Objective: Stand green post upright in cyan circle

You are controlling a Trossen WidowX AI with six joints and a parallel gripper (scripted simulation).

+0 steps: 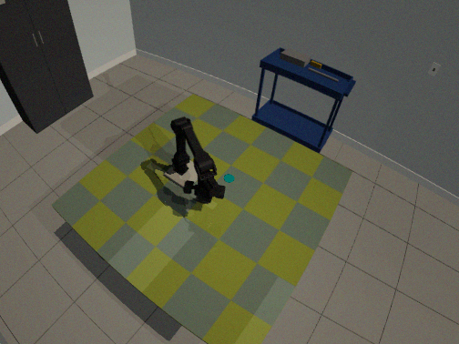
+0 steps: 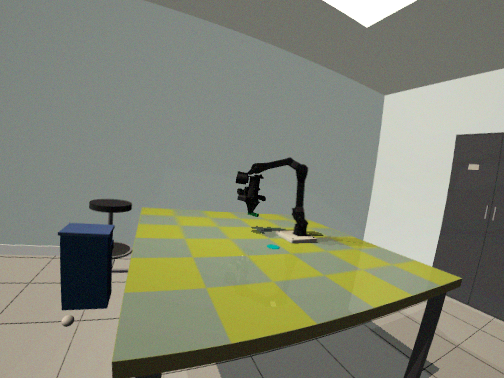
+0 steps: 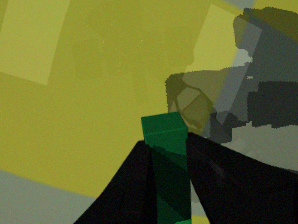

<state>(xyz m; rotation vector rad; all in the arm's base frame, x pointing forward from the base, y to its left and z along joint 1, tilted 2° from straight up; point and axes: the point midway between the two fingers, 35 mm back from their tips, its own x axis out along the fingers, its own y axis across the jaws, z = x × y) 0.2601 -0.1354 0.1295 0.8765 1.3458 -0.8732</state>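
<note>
Right now my gripper tip is 20 mm past the cyan circle, 260 mm to the right of it and 110 mm above it. The rest, counted from my gripper tip: green post: 10 mm behind, 20 mm to the left.
</note>
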